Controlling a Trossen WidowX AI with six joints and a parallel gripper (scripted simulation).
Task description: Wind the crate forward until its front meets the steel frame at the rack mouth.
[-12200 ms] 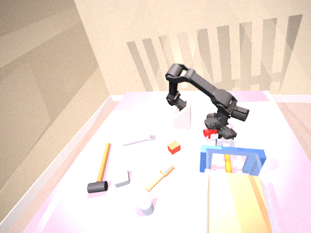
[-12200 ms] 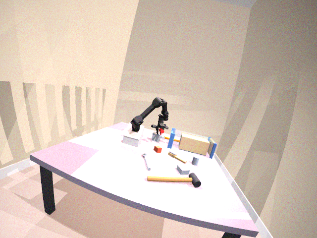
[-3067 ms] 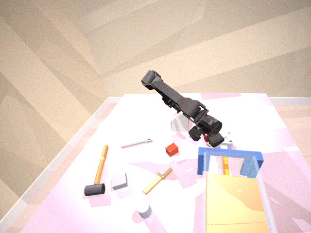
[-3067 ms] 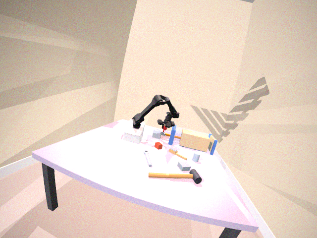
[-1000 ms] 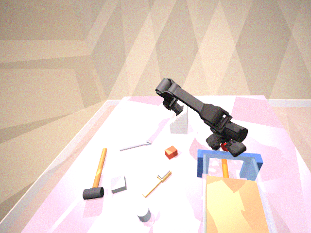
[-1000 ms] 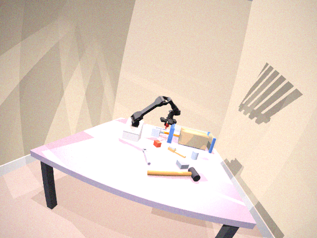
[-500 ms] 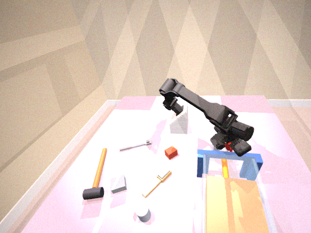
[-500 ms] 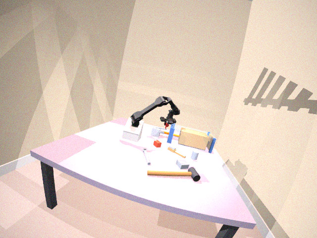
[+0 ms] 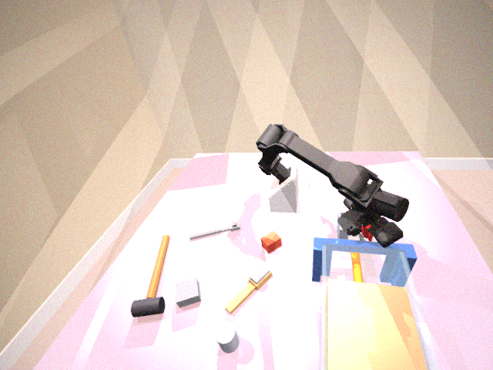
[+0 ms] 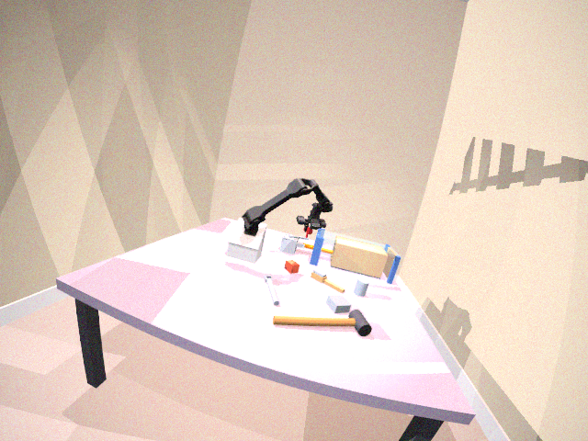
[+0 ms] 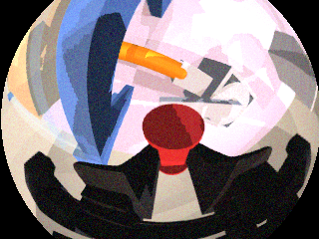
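The crank handle lies 30 mm behind my gripper tip, 30 mm to the right of it and 30 mm below it. The rest, counted from my gripper tip: grey winch (100 mm behind, 60 mm to the right, 100 mm below); frame (70 mm ahead, 60 mm to the right, 30 mm below); red knob (10 mm ahead, 10 mm to the right).
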